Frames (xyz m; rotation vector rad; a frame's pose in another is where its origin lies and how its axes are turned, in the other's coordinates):
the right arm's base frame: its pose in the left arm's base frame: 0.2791 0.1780 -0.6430 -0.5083 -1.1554 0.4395
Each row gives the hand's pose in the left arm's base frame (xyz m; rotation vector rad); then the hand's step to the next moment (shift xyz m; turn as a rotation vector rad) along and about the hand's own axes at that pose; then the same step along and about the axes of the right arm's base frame.
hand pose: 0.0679 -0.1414 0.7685 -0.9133 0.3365 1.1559
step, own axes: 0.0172 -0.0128 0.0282 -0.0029 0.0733 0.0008
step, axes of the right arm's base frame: 0.0307 0.0174 -0.0032 -0.0415 0.0275 0.0539
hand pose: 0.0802 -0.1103 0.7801 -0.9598 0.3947 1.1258
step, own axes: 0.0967 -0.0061 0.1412 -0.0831 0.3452 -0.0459
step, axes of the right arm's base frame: 0.1141 0.1271 0.0117 -0.2327 0.0536 0.2667
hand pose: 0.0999 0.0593 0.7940 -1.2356 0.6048 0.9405
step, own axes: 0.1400 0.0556 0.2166 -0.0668 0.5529 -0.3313
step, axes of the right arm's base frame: 0.0772 0.2522 0.0077 -0.5736 -0.0333 0.2996
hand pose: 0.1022 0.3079 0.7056 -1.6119 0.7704 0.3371
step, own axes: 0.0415 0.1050 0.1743 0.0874 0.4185 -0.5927
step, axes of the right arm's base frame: -0.0180 0.2060 -0.0197 -0.6455 -0.3138 0.1374
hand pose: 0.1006 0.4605 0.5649 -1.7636 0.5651 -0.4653
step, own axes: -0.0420 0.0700 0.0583 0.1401 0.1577 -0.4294
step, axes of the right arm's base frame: -0.0338 0.0940 -0.0091 -0.3419 -0.3280 0.0661
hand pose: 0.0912 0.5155 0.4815 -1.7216 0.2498 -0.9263
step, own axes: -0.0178 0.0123 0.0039 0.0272 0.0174 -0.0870
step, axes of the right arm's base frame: -0.0114 0.0188 0.0007 -0.0583 -0.0685 0.0227
